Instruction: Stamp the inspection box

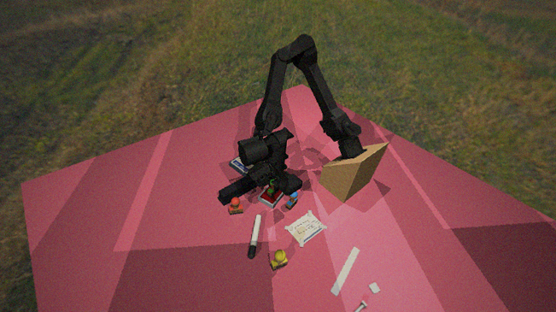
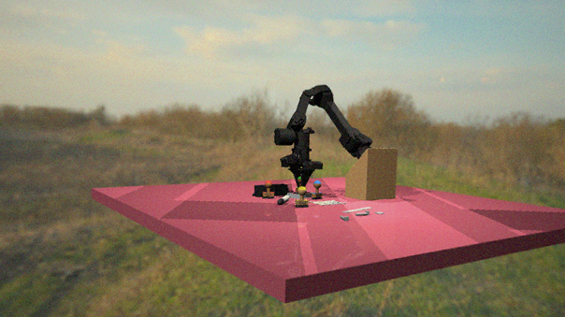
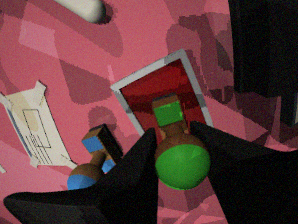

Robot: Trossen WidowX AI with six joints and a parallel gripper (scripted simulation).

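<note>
Now: the red ink pad 3 cm below my gripper tip. Round my gripper tip: blue stamp 3 cm behind, 6 cm to the left, 2 cm below; black bar 8 cm ahead, 8 cm to the right, 2 cm below; green-knobbed stamp right at my gripper tip.
</note>
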